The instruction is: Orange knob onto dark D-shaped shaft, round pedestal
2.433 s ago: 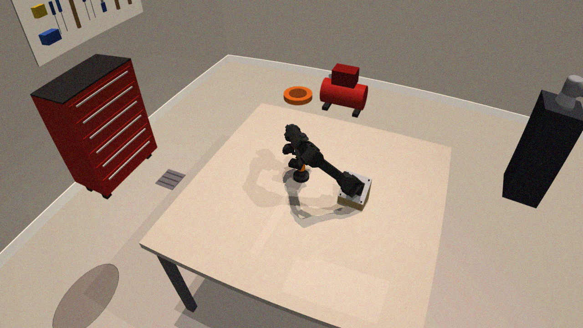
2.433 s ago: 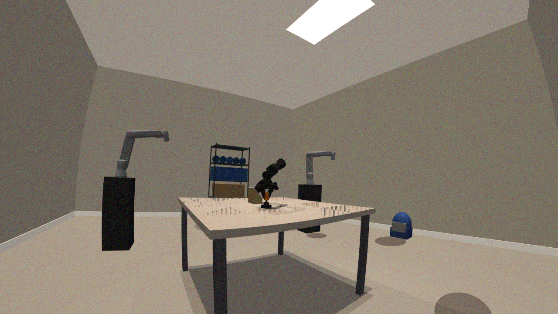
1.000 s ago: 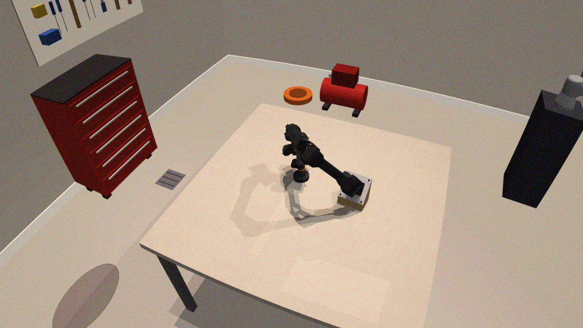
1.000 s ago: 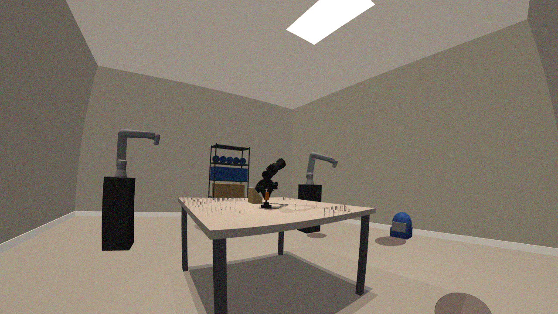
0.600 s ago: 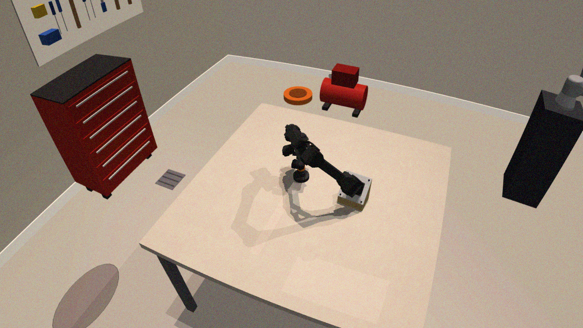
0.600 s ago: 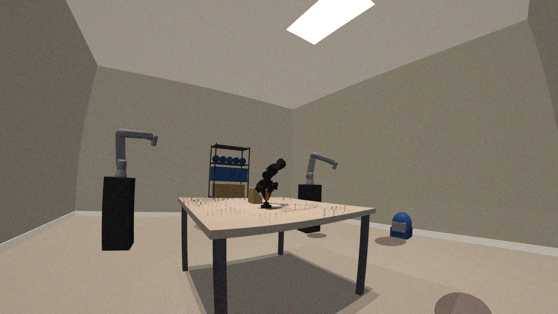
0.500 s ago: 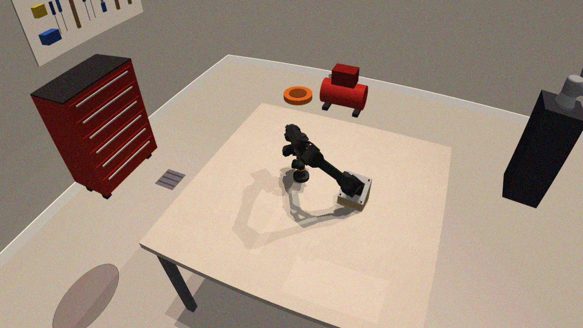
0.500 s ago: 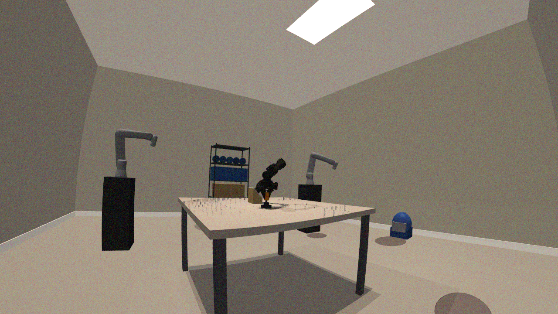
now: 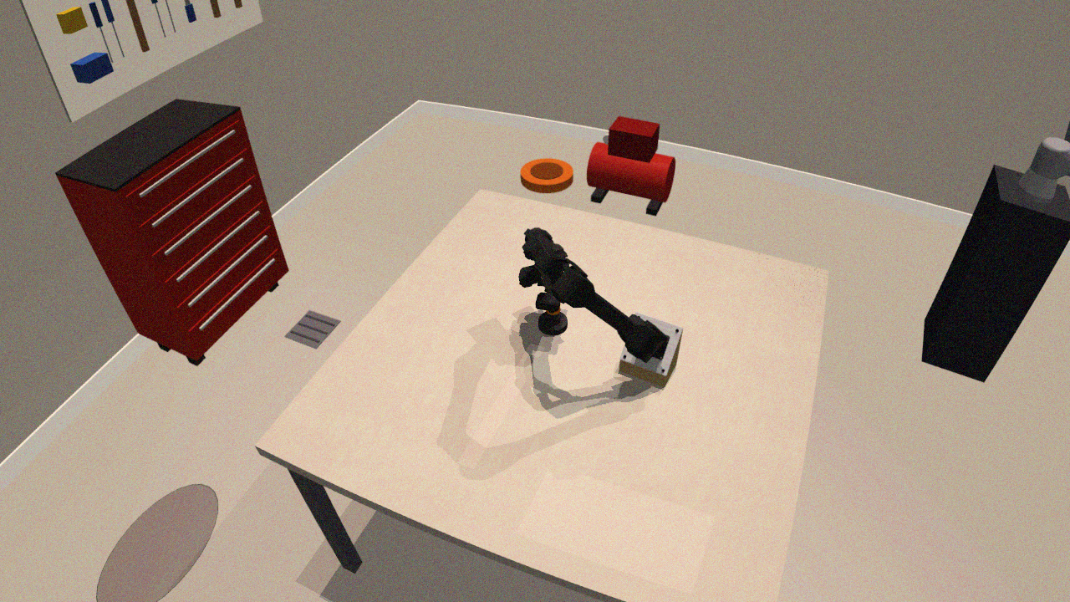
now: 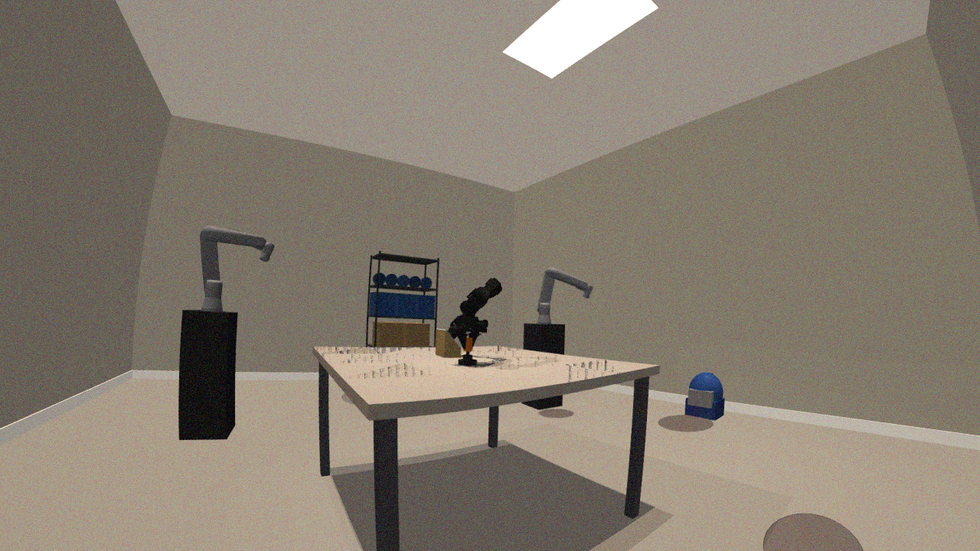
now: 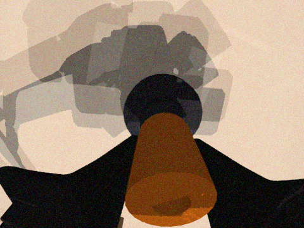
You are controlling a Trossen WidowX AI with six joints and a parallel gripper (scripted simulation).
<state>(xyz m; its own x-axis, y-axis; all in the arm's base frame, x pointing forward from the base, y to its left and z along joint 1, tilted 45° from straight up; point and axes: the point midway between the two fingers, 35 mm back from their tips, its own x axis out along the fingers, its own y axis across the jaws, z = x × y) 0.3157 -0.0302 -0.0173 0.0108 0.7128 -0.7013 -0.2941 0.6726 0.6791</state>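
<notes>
Now: the orange knob 2 cm above my gripper tip. Also, from my gripper tip: round pedestal: 4 cm below.
</notes>
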